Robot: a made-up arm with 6 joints.
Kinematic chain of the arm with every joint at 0, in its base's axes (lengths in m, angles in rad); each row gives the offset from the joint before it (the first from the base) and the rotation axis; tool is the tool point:
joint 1: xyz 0 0 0.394 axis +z
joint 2: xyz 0 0 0 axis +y
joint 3: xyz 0 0 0.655 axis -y
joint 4: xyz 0 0 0 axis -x
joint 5: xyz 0.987 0 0 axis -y
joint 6: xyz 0 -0.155 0 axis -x
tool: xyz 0 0 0
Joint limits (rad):
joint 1: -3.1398..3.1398
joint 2: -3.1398..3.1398
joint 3: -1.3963..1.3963
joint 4: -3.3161..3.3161
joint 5: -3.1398..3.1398
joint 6: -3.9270..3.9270
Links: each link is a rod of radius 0.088 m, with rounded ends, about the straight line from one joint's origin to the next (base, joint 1, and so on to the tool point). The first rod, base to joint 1, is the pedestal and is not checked.
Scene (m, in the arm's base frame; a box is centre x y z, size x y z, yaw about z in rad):
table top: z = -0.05
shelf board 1: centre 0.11 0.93 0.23 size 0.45 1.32 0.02 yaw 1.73
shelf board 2: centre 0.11 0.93 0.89 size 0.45 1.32 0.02 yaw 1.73
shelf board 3: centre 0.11 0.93 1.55 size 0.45 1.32 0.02 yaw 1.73
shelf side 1: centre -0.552 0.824 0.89 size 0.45 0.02 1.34 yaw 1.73
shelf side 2: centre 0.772 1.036 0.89 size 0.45 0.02 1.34 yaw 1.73
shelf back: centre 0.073 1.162 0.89 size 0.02 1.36 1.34 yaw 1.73
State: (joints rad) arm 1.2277 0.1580 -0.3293 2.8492 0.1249 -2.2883
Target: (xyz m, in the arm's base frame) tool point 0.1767 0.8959 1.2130
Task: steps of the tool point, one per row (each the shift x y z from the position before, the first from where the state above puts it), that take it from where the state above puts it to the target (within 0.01 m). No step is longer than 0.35 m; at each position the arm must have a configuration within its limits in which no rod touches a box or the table.
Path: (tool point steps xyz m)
1: 0.0557 -0.1596 0.0366
2: 0.0214 -0.1545 -0.0005
3: -0.0047 -0.1370 -0.0362
4: 0.0267 0.0036 0.2987
5: -0.0484 -0.0759 0.2962
6: 0.0068 0.1291 0.0245
7: -0.0205 0.1469 0.0006
8: -0.0556 0.1553 -0.0252

